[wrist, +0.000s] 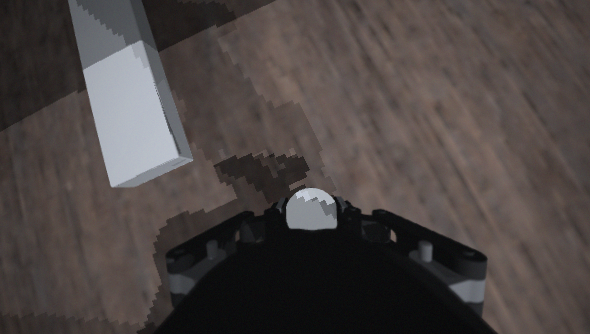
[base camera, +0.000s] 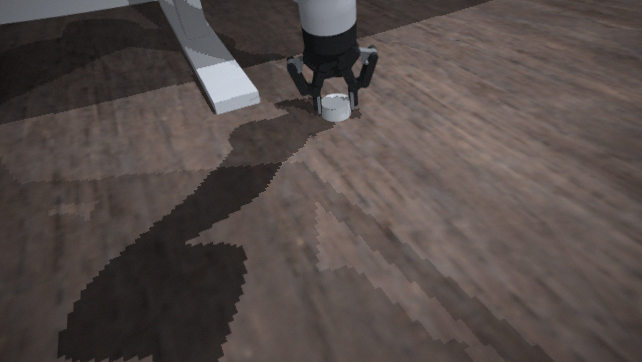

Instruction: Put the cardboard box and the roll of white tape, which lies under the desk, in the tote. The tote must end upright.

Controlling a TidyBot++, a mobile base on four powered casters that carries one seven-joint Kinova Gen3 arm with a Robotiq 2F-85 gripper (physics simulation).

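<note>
The roll of white tape is a short white cylinder between the two fingertips, its flat face up. My gripper is shut on it and points down, low over the wooden floor. Whether the roll touches the floor cannot be told. The lower part of the roll is hidden by the gripper body in the wrist view. The cardboard box and the tote do not show in either view.
A pale grey desk foot lies on the wooden floor to the left of the gripper, a short way off. Part of a pale panel shows at the top left of the base view. Dark shadows cross the floor.
</note>
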